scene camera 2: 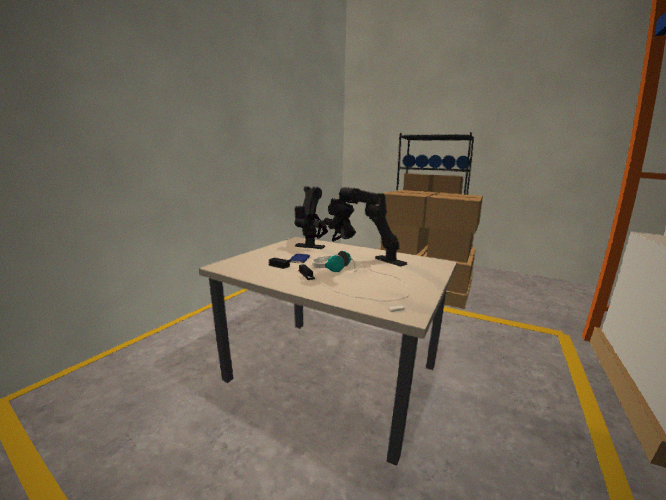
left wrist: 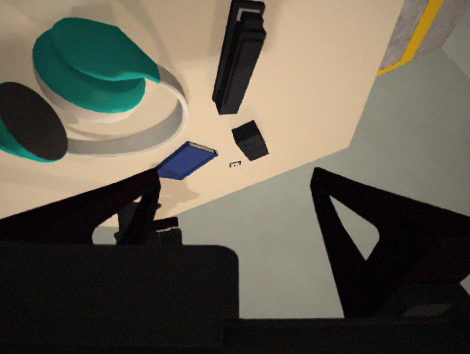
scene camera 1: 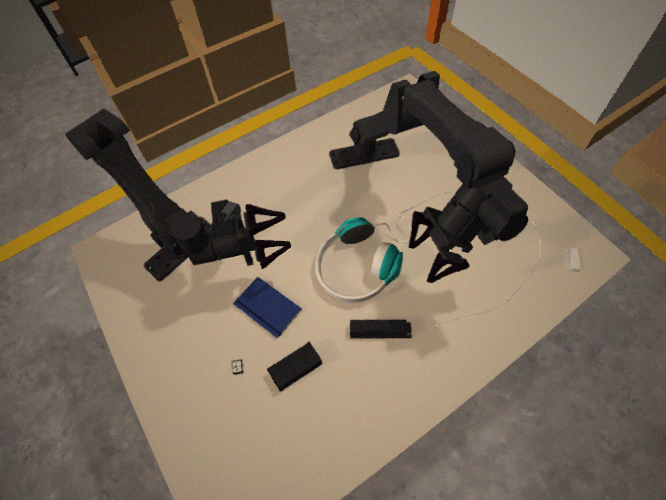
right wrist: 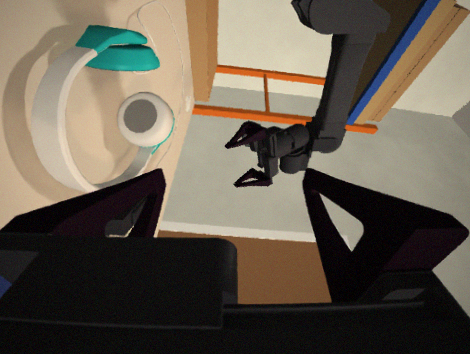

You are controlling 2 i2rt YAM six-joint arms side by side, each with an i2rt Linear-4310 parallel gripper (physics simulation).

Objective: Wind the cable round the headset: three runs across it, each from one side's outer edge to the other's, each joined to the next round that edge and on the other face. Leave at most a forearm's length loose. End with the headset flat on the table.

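Frame: origin at the left arm's base, x right, y ahead, z up, level; centimetres.
Seen in the pictures: left gripper, fingertip midpoint: (scene camera 2: 325, 239) (left wrist: 235, 176) (scene camera 1: 419, 264) (right wrist: 230, 167); right gripper, fingertip midpoint: (scene camera 1: 288, 230) (right wrist: 234, 176); left arm's base, origin of the base link: (scene camera 2: 390, 261) (scene camera 1: 364, 154); right arm's base, origin of the base link: (scene camera 2: 310, 246) (left wrist: 128, 206).
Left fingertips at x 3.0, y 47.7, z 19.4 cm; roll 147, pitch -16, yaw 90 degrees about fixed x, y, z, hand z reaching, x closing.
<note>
Pixels of each thing's top centre, then the offset from my left fingertips to it. Level surfaces: height alone.
- table, its level: dz -19.4 cm
- blue wallet-like item, middle of its top: (left wrist: 184, 165) (scene camera 1: 266, 305) (scene camera 2: 299, 257) dx +32.7, dy -7.1, dz -18.2 cm
- black block, middle of its top: (left wrist: 254, 149) (scene camera 1: 294, 364) (scene camera 2: 279, 259) dx +29.0, dy +8.8, dz -15.9 cm
- long black object, middle of its top: (left wrist: 241, 81) (right wrist: 145, 206) (scene camera 1: 381, 325) (scene camera 2: 306, 267) dx +8.3, dy +5.2, dz -15.4 cm
- tiny patterned piece, middle of its top: (scene camera 1: 237, 367) dx +41.7, dy +5.5, dz -19.2 cm
- small white bar, middle of its top: (scene camera 1: 575, 258) (scene camera 2: 396, 307) dx -44.9, dy +0.4, dz -18.2 cm
The headset (scene camera 1: 352, 297) (scene camera 2: 334, 263) (left wrist: 102, 62) (right wrist: 47, 120) has a white band and teal ear cups. It lies on the table (scene camera 1: 215, 441) (scene camera 2: 242, 277), cups tilted up. Its thin white cable (scene camera 1: 540, 244) (scene camera 2: 371, 299) runs from near the cups in a wide loose arc on the table; no run across the headset shows. Part is hidden behind my left arm. My left gripper (scene camera 1: 420, 263) (left wrist: 235, 176) (right wrist: 230, 167) is open and empty, above the table beside the nearer cup. My right gripper (scene camera 1: 286, 231) is open and empty, raised left of the headset in scene camera 1.
A blue wallet-like item (scene camera 1: 267, 306) (left wrist: 187, 161), a black block (scene camera 1: 294, 365) (left wrist: 251, 140), a long black object (scene camera 1: 380, 328) (left wrist: 240, 60) and a tiny patterned piece (scene camera 1: 237, 367) lie on the table. A small white bar (scene camera 1: 574, 259) (scene camera 2: 396, 308) lies near the table's edge.
</note>
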